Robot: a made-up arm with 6 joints.
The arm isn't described. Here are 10 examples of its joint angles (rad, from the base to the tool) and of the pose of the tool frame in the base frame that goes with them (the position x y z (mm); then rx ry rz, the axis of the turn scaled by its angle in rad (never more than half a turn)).
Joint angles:
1: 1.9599 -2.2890 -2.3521 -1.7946 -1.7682 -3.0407
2: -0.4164 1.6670 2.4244 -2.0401 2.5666 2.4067
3: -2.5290 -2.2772 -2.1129 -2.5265 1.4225 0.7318
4: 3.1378 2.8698 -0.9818 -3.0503 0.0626 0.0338
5: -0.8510 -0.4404 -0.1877 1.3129 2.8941 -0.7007
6: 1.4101 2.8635 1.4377 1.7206 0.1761 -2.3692
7: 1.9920 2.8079 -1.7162 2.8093 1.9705 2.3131
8: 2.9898 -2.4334 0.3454 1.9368 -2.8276 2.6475
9: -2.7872 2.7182 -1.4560 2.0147 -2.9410 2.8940
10: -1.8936 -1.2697 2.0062 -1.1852 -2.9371 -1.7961
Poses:
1: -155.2 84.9 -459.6 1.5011 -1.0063 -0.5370
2: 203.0 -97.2 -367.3 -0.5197 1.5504 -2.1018
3: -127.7 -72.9 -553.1 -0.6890 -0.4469 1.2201
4: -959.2 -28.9 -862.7 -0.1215 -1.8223 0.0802
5: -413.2 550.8 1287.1 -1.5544 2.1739 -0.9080
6: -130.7 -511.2 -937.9 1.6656 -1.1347 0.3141
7: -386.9 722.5 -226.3 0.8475 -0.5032 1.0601
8: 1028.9 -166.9 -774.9 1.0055 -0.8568 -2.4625
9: -849.9 -333.9 -394.0 -2.0799 0.4176 -1.0431
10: 137.0 257.0 792.5 -1.7600 -2.1828 -1.2312
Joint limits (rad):
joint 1: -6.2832..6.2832
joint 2: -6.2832..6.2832
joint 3: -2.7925..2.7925
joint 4: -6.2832..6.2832
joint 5: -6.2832..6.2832
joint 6: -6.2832..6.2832
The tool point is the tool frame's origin. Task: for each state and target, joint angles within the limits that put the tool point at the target. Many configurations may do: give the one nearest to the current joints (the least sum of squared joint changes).
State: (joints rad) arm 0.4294 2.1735 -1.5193 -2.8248 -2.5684 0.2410
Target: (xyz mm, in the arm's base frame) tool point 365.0 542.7 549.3
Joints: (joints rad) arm 0.9055 1.8316 -1.9950 -2.7870 -2.5942 0.2410
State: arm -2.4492 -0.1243 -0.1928 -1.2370 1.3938 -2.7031
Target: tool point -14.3 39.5 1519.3
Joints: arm -2.4958 0.1928 -0.4637 -1.1089 1.6540 -2.7031
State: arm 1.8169 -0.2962 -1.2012 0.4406 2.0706 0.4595
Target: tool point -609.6 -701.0 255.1
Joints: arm 0.9290 -0.6049 -1.7887 0.5275 2.0968 0.4595
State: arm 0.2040 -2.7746 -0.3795 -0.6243 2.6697 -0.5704
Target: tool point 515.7 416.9 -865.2
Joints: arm 0.6540 -3.2275 -1.1642 -0.6299 2.8068 -0.5704
